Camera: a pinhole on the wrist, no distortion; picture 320 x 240 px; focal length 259.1 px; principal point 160.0 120.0 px. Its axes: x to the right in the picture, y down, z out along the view. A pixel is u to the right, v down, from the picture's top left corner.
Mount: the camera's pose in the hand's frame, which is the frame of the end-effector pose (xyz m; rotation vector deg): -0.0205 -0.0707 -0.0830 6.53 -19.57 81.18
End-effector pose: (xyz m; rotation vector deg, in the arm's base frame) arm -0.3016 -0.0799 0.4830 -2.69 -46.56 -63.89
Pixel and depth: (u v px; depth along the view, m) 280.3 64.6 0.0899
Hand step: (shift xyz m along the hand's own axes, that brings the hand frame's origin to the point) -0.0117 -0.0593 0.0169
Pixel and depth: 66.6 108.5 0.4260
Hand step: -0.0898 -0.3381 0.2763
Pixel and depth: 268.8 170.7 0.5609
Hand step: -0.1937 0.0130 0.5045
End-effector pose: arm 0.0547 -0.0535 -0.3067 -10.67 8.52 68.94
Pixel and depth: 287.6 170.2 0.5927
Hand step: -0.1974 0.0583 0.5508
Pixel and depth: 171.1 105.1 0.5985
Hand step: -0.0826 -0.2190 0.4951
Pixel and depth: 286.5 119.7 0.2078
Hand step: -0.0430 -0.0327 0.1440
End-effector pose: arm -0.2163 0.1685 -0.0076 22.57 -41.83 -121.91
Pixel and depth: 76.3 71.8 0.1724
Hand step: -0.0239 -0.1767 0.0674
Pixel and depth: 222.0 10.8 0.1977
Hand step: 0.0339 -0.0942 0.1285
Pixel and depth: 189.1 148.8 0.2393
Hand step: -0.0830 -0.1079 0.1481
